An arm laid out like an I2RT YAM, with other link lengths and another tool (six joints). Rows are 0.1 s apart.
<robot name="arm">
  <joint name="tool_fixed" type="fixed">
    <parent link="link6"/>
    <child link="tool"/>
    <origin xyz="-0.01 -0.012 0.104" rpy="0.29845 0 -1.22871"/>
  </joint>
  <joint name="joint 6" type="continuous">
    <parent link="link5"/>
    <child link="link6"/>
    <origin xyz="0 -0.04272 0.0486" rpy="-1.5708 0 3.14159"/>
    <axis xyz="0 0 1"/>
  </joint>
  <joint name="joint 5" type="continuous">
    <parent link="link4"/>
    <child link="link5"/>
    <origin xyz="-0.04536 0.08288 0.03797" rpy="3.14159 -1.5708 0"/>
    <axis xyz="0 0 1"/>
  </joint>
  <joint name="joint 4" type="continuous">
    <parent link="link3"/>
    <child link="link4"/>
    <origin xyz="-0.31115 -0.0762 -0.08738" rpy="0 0 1.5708"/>
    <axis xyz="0 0 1"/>
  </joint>
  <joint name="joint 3" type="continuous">
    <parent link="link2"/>
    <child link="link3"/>
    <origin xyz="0.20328 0 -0.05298" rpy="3.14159 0 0"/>
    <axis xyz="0 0 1"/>
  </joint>
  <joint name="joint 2" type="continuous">
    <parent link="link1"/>
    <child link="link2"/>
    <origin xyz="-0.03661 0.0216 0.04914" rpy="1.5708 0 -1.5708"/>
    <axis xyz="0 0 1"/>
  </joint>
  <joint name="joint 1" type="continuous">
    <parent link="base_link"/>
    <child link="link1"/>
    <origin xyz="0 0 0.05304" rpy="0 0 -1.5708"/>
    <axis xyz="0 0 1"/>
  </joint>
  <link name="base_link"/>
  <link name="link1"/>
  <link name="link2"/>
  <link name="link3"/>
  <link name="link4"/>
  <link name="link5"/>
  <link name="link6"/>
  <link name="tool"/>
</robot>
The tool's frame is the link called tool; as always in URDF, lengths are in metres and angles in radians. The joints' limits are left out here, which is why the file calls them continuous.
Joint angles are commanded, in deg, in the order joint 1, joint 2, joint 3, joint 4, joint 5, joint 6. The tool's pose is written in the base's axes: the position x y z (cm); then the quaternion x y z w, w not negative. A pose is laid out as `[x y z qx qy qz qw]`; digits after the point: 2 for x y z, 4 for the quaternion.
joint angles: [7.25 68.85 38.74 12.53 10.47 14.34]
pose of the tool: [46.21 5.86 11.68 0.3210 0.7813 0.0221 0.5348]
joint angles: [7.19 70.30 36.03 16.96 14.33 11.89]
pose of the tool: [45.88 4.74 9.86 0.3252 0.7721 -0.0150 0.5458]
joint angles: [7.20 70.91 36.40 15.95 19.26 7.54]
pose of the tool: [45.60 3.42 9.56 0.3199 0.7688 -0.0750 0.5486]
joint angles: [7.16 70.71 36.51 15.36 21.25 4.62]
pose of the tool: [45.42 2.83 9.72 0.3100 0.7675 -0.1050 0.5511]
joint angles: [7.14 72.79 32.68 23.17 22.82 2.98]
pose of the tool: [44.97 2.36 7.66 0.3099 0.7556 -0.1177 0.5649]
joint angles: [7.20 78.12 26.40 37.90 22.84 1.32]
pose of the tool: [43.74 2.21 3.78 0.3039 0.7424 -0.1159 0.5858]
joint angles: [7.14 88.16 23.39 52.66 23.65 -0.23]
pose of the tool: [42.30 1.77 -0.32 0.3013 0.7328 -0.1244 0.5972]
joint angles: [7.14 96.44 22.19 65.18 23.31 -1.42]
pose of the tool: [41.18 1.68 -2.31 0.2971 0.7194 -0.1189 0.6165]
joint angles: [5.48 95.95 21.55 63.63 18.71 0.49]
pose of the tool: [41.20 1.60 -3.07 0.2926 0.7351 -0.0932 0.6045]
